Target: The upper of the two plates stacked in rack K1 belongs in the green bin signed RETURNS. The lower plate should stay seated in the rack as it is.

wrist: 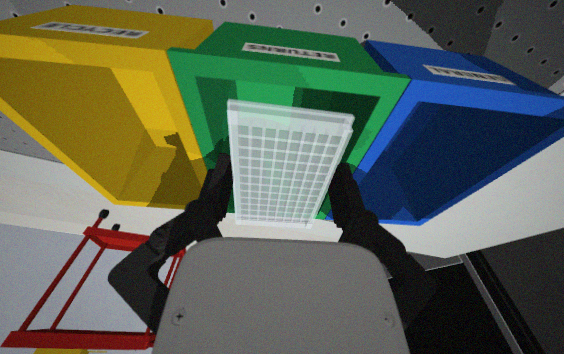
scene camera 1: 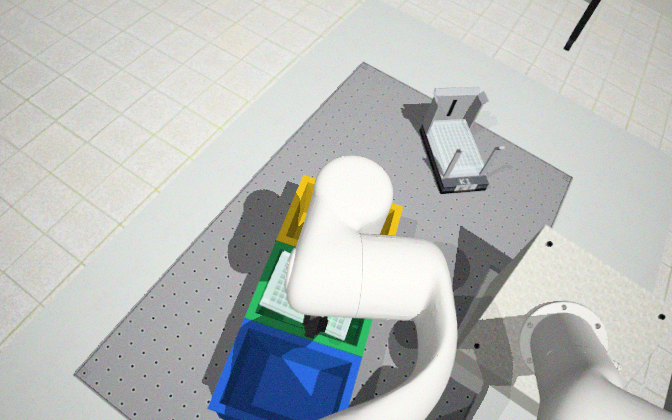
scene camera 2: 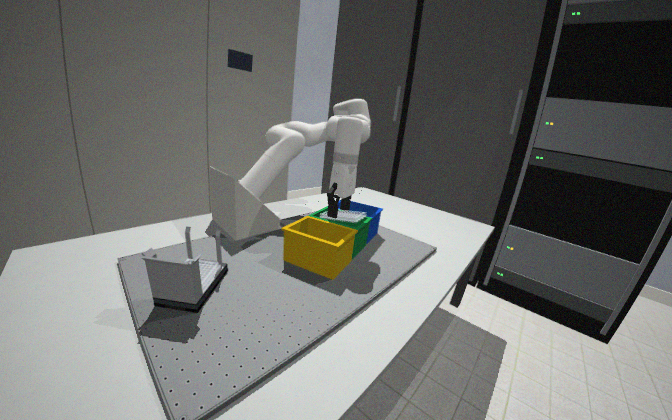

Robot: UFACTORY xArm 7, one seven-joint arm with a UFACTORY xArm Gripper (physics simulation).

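Pixels of known places: gripper, between the fingertips: [wrist: 283,169] [scene camera 2: 338,213]; arm's base, origin of its link: [scene camera 1: 562,341] [scene camera 2: 246,194].
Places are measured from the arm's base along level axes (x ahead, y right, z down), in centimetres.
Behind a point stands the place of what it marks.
My gripper [scene camera 2: 340,209] {x 33.1, y -14.0, z -0.1 cm} [wrist: 283,169] {x 33.1, y -14.0, z -0.1 cm} is shut on a clear gridded plate [scene camera 2: 356,216] {x 40.6, y -13.3, z -1.7 cm} [wrist: 287,150] {x 31.1, y -13.5, z 0.0 cm}, one finger at each long side. In scene camera 1 the held plate [scene camera 1: 274,290] {x 39.2, y -17.4, z -1.2 cm} is partly hidden by the arm. The plate is roughly level at the mouth of the green bin [scene camera 1: 366,335] {x 25.3, y -15.0, z 0.6 cm} [scene camera 2: 361,239] {x 42.0, y -15.8, z 6.1 cm} [wrist: 300,52] {x 26.3, y -12.5, z 4.5 cm}, whose RETURNS label faces the wrist view. I cannot tell whether the plate touches the bin's rim. The lower plate [scene camera 1: 457,145] {x 29.2, y 30.8, z 7.1 cm} [scene camera 2: 210,270] {x 30.5, y 26.4, z 6.7 cm} lies flat in rack K1 [scene camera 1: 465,184] {x 24.0, y 24.1, z 8.4 cm} [scene camera 2: 174,280] {x 34.8, y 35.0, z 3.4 cm}, between its back wall and two posts.
The yellow RECYCLE bin [scene camera 1: 396,216] {x 31.0, y 4.6, z 0.6 cm} [scene camera 2: 316,250] {x 41.4, y 3.5, z 3.9 cm} [wrist: 185,37] {x 28.4, y -5.0, z 4.9 cm} stands against one side of the green bin, and the blue GENERAL bin [scene camera 1: 227,372] {x 38.1, y -29.8, z 0.6 cm} [scene camera 2: 374,230] {x 38.3, y -29.4, z 7.8 cm} [wrist: 450,90] {x 24.0, y -20.5, z 0.6 cm} against the other. The bins and rack stand on a perforated grey board [scene camera 1: 190,280] {x 54.0, y -19.8, z 10.6 cm} [scene camera 2: 260,320] {x 47.1, y 23.8, z 10.6 cm}. A red frame [wrist: 80,340] shows beyond the table in the wrist view.
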